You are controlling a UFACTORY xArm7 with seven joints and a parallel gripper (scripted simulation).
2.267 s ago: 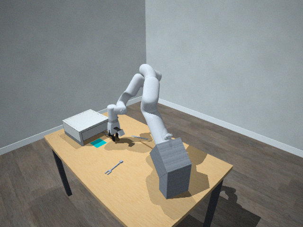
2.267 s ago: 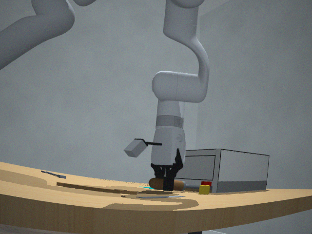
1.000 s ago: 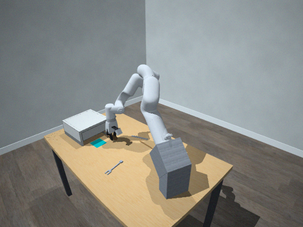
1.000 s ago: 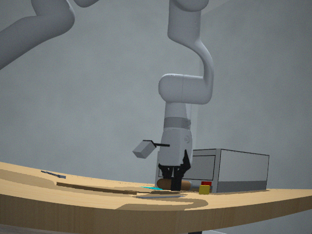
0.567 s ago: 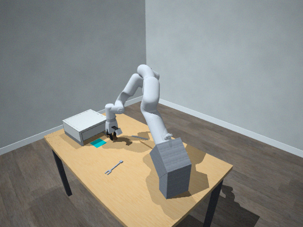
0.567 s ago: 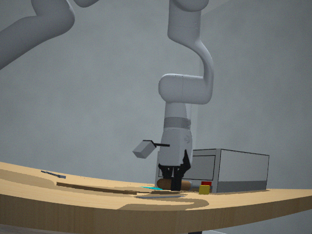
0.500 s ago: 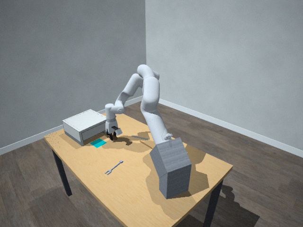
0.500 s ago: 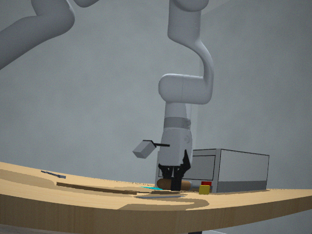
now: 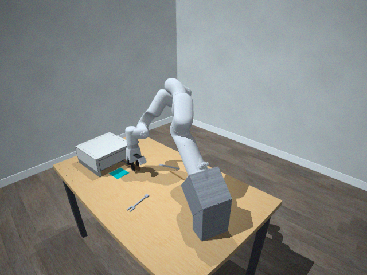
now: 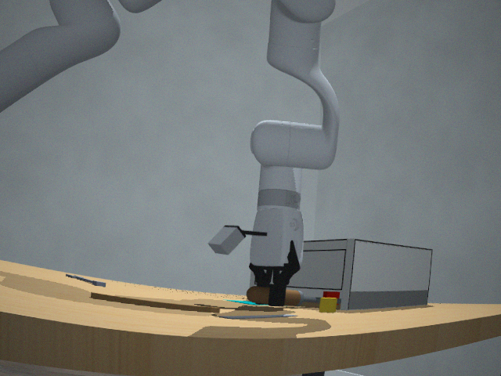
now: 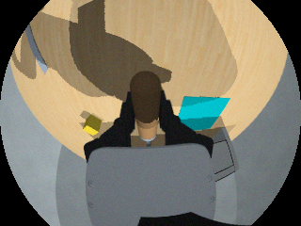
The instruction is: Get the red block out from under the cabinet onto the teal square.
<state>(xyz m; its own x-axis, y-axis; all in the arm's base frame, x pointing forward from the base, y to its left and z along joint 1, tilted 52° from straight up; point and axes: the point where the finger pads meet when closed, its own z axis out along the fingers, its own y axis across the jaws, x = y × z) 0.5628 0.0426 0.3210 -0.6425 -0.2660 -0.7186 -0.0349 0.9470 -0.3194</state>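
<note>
Now: the teal square 50 mm ahead of my hand, 110 mm to the left of it and 20 mm below it. Also, from my hand: flat grey strip 140 mm behind, 190 mm to the right, 20 mm below; then yellow block 50 mm ahead, 100 mm to the right, 10 mm below; then long hook tool 140 mm ahead, 40 mm to the left, 10 mm below.
</note>
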